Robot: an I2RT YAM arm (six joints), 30 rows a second.
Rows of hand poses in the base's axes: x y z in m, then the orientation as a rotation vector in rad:
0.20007, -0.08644, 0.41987, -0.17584, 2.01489, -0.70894
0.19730, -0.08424, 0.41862, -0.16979, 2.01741, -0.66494
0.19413, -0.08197, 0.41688, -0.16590, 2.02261, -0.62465
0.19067, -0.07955, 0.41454, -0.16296, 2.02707, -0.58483
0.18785, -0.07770, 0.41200, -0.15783, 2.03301, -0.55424
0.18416, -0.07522, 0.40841, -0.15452, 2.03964, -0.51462
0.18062, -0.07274, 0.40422, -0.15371, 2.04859, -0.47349
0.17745, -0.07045, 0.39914, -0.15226, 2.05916, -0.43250
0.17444, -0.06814, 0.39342, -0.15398, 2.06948, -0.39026
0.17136, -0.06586, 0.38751, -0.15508, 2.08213, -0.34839
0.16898, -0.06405, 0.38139, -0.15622, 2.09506, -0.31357
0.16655, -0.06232, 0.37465, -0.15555, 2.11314, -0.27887
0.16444, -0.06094, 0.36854, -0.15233, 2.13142, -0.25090
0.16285, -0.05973, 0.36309, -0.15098, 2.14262, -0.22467
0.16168, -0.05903, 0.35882, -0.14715, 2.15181, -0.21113
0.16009, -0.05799, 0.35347, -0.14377, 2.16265, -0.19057
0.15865, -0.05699, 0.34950, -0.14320, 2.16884, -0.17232
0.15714, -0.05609, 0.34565, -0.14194, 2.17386, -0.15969
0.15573, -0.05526, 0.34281, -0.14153, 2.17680, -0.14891
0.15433, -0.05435, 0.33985, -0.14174, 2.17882, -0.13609
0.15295, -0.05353, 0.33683, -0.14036, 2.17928, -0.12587
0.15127, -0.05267, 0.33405, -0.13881, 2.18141, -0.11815
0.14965, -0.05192, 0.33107, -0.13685, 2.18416, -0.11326
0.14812, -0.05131, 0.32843, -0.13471, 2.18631, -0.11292
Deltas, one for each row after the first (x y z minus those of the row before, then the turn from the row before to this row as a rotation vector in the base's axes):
-0.00277, 0.00220, -0.00125, 0.03342, -0.00484, 0.01551
-0.00317, 0.00227, -0.00174, 0.03053, -0.00081, 0.01452
-0.00346, 0.00242, -0.00234, 0.02975, -0.00077, 0.01501
-0.00282, 0.00185, -0.00254, 0.02443, 0.00141, 0.00899
-0.00369, 0.00248, -0.00359, 0.03013, 0.00197, 0.01403
-0.00354, 0.00248, -0.00419, 0.03047, 0.00508, 0.01586
-0.00317, 0.00229, -0.00508, 0.03079, 0.00701, 0.01495
-0.00301, 0.00231, -0.00572, 0.03030, 0.00779, 0.01761
-0.00308, 0.00228, -0.00591, 0.03042, 0.01049, 0.01653
-0.00238, 0.00181, -0.00612, 0.02529, 0.01151, 0.01344
-0.00243, 0.00173, -0.00674, 0.02613, 0.01667, 0.01129
-0.00211, 0.00138, -0.00611, 0.02217, 0.01699, 0.00664
-0.00159, 0.00121, -0.00545, 0.01979, 0.01049, 0.00807
-0.00117, 0.00070, -0.00427, 0.01150, 0.00850, 0.00153
-0.00159, 0.00104, -0.00535, 0.01637, 0.01021, 0.00437
-0.00144, 0.00100, -0.00397, 0.01348, 0.00601, 0.00594
-0.00151, 0.00090, -0.00385, 0.00965, 0.00487, 0.00341
-0.00141, 0.00083, -0.00284, 0.00796, 0.00292, 0.00350
-0.00140, 0.00091, -0.00296, 0.00918, 0.00211, 0.00479
-0.00138, 0.00082, -0.00302, 0.00789, 0.00044, 0.00281
-0.00168, 0.00086, -0.00278, 0.00615, 0.00208, 0.00161
-0.00162, 0.00075, -0.00298, 0.00426, 0.00265, 0.00021
-0.00153, 0.00061, -0.00264, 0.00104, 0.00198, -0.00157

